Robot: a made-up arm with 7 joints. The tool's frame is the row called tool. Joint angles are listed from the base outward.
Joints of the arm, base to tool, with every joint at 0 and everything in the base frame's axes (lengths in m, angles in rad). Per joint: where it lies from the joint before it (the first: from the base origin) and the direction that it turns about. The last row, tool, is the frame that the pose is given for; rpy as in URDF.
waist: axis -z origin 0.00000 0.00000 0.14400
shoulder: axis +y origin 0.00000 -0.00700 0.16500
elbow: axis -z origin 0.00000 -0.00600 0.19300
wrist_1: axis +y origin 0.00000 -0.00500 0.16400
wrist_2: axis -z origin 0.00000 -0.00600 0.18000
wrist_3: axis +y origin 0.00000 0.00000 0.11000
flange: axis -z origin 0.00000 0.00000 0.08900
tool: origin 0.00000 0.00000 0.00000 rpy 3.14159 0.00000 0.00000
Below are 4 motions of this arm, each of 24 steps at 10 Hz.
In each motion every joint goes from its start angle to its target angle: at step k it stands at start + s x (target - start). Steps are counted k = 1, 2, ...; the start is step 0. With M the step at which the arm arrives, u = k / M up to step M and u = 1 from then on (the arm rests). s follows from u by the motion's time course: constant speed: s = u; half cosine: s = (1 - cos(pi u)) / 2; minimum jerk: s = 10 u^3 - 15 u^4 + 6 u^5.
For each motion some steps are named. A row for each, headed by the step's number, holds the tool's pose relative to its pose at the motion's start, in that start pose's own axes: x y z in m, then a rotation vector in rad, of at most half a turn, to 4 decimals.
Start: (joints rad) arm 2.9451 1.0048 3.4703 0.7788 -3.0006 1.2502 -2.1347
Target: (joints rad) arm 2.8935 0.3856 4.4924 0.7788 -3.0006 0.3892 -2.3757
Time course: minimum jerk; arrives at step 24
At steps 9, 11, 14, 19, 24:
9: 0.0554 -0.0736 0.0807 -0.4345 -0.0924 0.1467
11: 0.0819 -0.1022 0.1269 -0.6512 -0.1476 0.2389
14: 0.1176 -0.1323 0.1978 -0.9615 -0.2361 0.4103
19: 0.1491 -0.1496 0.2725 -1.2725 -0.3343 0.6709
24: 0.1540 -0.1516 0.2869 -1.3304 -0.3535 0.7387

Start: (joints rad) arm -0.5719 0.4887 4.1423 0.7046 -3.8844 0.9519 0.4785
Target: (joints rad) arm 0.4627 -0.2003 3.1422 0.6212 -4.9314 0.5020 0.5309
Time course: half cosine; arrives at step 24
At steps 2, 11, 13, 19, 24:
2: -0.0009 0.0079 0.0045 0.0048 0.0137 -0.0128
11: -0.0876 0.1358 0.1480 0.0794 0.4488 -0.2122
13: -0.1339 0.1435 0.1958 0.0614 0.6037 -0.2382
19: -0.2610 0.0919 0.2917 -0.1212 0.9604 -0.2866
24: -0.2972 0.0582 0.3098 -0.2181 1.0452 -0.3116

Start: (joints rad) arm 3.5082 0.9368 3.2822 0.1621 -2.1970 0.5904 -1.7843
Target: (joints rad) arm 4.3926 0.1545 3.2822 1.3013 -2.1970 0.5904 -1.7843
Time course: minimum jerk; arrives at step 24
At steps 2, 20, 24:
2: -0.0053 -0.0017 0.0000 -0.0045 0.0091 -0.0026
20: -0.3581 -0.2387 0.6223 -1.3443 1.3946 0.1367
24: -0.3397 -0.2380 0.6473 -1.4124 1.4196 0.1632

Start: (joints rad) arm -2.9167 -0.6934 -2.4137 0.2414 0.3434 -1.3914 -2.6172
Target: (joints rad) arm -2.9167 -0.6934 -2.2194 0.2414 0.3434 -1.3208 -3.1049
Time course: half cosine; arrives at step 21
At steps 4, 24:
4: -0.0005 0.0005 0.0002 0.0171 -0.0009 -0.0357
24: -0.0058 0.0052 0.0031 0.1933 0.0344 -0.4032

